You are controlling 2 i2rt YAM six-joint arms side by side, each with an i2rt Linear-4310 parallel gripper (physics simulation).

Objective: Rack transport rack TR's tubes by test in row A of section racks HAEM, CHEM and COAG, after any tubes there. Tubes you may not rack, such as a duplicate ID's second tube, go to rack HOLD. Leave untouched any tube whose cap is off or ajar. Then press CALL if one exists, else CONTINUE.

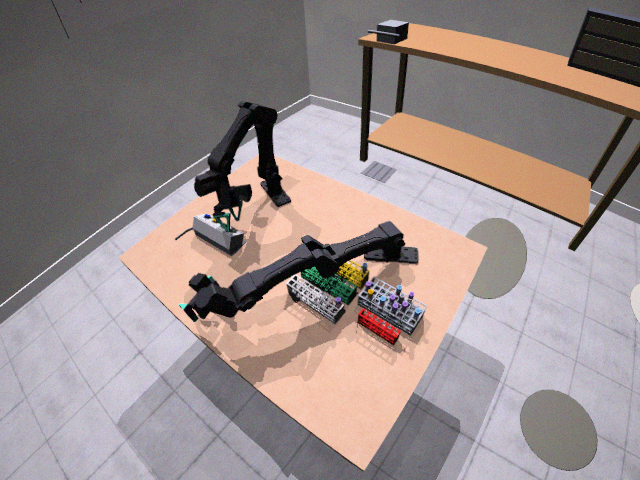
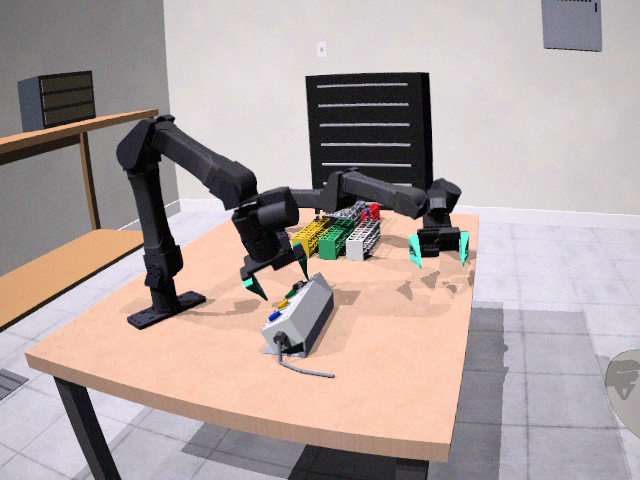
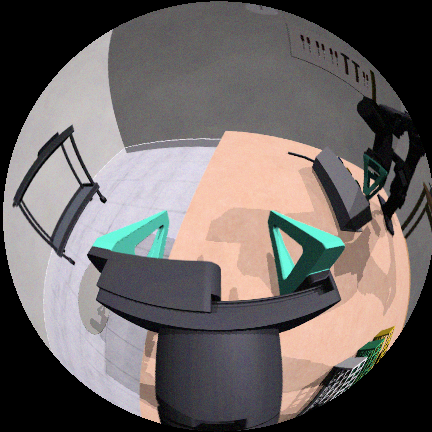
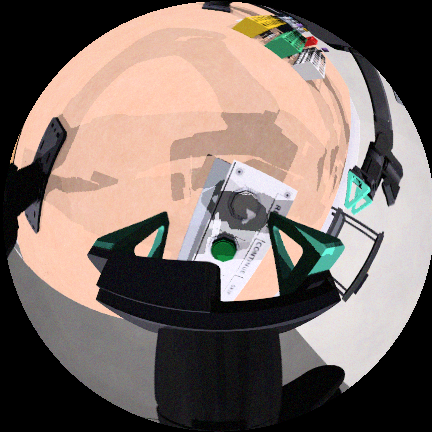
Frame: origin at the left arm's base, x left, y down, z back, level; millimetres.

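Seen in the pictures: left gripper, fingertip midpoint: [image 1: 189, 294] [image 2: 442, 265] [image 3: 218, 215] [image 4: 349, 210]; right gripper, fingertip midpoint: [image 1: 233, 225] [image 2: 287, 289] [image 3: 365, 196] [image 4: 218, 216]; left arm's base at its link origin: [image 1: 391, 254]; right arm's base at its link origin: [image 1: 275, 192] [image 2: 167, 311] [image 3: 385, 213].
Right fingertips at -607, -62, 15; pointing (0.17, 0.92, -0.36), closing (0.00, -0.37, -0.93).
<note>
Offsets run from my right fingertips to a thing's top centre, as dx, dy, dz. "*": to the spot under its first point.
My right gripper [image 1: 232, 222] [image 2: 286, 289] [image 4: 218, 216] is open and empty above the button box @[-68, -22, -15] [image 1: 219, 240] [image 2: 316, 304] [image 3: 335, 192]. Its green button @[-36, -13, -5] [image 4: 223, 250] [image 2: 291, 293] lies beside the CONTINUE label; a grey button @[+9, -13, -25] [image 4: 245, 204] is shadowed. My left gripper [image 2: 442, 266] [image 3: 218, 215] is open and empty near the table edge. The grey rack @[* +684, +6, -319] [image 1: 416, 322] holds several purple-, blue- and yellow-capped tubes. The white rack @[+364, +4, -256] [image 2: 355, 249] [image 4: 311, 71] shows a purple-capped tube @[+444, -33, -288] [image 1: 337, 300]; the yellow rack [image 2: 301, 248] [image 4: 250, 26] a blue-capped one @[+513, -33, -148] [image 1: 364, 266]. Rack labels are unreadable.
A green rack @[+396, +4, -184] [image 2: 327, 250] [image 4: 282, 46] stands between the white and yellow racks. A red rack @[+573, +4, -332] [image 1: 378, 329] stands beside the grey one. The left arm stretches over part of the racks. Yellow @[-82, -13, +16] [image 2: 282, 304] and blue @[-127, -13, +36] [image 2: 274, 315] buttons sit towards the box's cable end.
</note>
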